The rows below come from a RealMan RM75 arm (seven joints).
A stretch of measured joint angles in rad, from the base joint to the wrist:
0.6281, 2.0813, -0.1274, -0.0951, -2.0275, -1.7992, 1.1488
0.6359, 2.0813, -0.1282, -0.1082, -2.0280, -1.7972, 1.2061
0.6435, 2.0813, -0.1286, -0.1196, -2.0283, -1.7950, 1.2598
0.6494, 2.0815, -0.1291, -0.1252, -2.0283, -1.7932, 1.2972
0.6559, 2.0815, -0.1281, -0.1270, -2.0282, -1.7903, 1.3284
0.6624, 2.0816, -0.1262, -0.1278, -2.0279, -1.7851, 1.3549
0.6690, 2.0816, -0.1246, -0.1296, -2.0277, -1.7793, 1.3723
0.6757, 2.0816, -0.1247, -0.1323, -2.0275, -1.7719, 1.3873
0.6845, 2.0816, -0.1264, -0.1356, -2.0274, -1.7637, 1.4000
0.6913, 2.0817, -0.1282, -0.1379, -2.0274, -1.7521, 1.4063
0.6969, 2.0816, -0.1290, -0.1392, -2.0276, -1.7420, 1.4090
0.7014, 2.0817, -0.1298, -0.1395, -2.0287, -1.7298, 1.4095
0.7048, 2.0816, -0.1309, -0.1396, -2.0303, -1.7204, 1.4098
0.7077, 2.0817, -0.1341, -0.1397, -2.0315, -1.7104, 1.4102
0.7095, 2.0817, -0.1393, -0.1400, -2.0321, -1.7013, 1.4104
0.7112, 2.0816, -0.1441, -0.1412, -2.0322, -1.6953, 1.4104
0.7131, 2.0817, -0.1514, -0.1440, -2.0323, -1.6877, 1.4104
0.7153, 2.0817, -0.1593, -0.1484, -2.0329, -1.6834, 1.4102
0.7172, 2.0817, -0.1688, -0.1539, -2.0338, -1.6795, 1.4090
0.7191, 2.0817, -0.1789, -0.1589, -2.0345, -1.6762, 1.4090
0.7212, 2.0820, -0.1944, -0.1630, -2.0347, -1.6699, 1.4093
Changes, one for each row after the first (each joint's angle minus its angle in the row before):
0.0078, 0.0000, -0.0008, -0.0131, -0.0005, 0.0020, 0.0573
0.0076, 0.0000, -0.0004, -0.0114, -0.0003, 0.0022, 0.0537
0.0059, 0.0002, -0.0005, -0.0056, 0.0000, 0.0018, 0.0374
0.0065, 0.0000, 0.0010, -0.0018, 0.0001, 0.0029, 0.0312
0.0065, 0.0001, 0.0019, -0.0008, 0.0003, 0.0052, 0.0265
0.0066, 0.0000, 0.0016, -0.0018, 0.0002, 0.0058, 0.0174
0.0067, 0.0000, -0.0001, -0.0027, 0.0002, 0.0074, 0.0150
0.0088, 0.0000, -0.0017, -0.0033, 0.0001, 0.0082, 0.0127
0.0068, 0.0001, -0.0018, -0.0023, 0.0000, 0.0116, 0.0063
0.0056, -0.0001, -0.0008, -0.0013, -0.0002, 0.0101, 0.0027
0.0045, 0.0001, -0.0008, -0.0003, -0.0011, 0.0122, 0.0005
0.0034, -0.0001, -0.0011, -0.0001, -0.0016, 0.0094, 0.0003
0.0029, 0.0001, -0.0032, -0.0001, -0.0012, 0.0100, 0.0004
0.0018, 0.0000, -0.0052, -0.0003, -0.0006, 0.0091, 0.0002
0.0017, -0.0001, -0.0048, -0.0012, -0.0001, 0.0060, 0.0000
0.0019, 0.0001, -0.0073, -0.0028, -0.0001, 0.0076, 0.0000
0.0022, 0.0000, -0.0079, -0.0044, -0.0006, 0.0043, -0.0002
0.0019, 0.0000, -0.0095, -0.0055, -0.0009, 0.0039, -0.0012
0.0019, 0.0000, -0.0101, -0.0050, -0.0007, 0.0033, 0.0000
0.0021, 0.0003, -0.0155, -0.0041, -0.0002, 0.0063, 0.0003

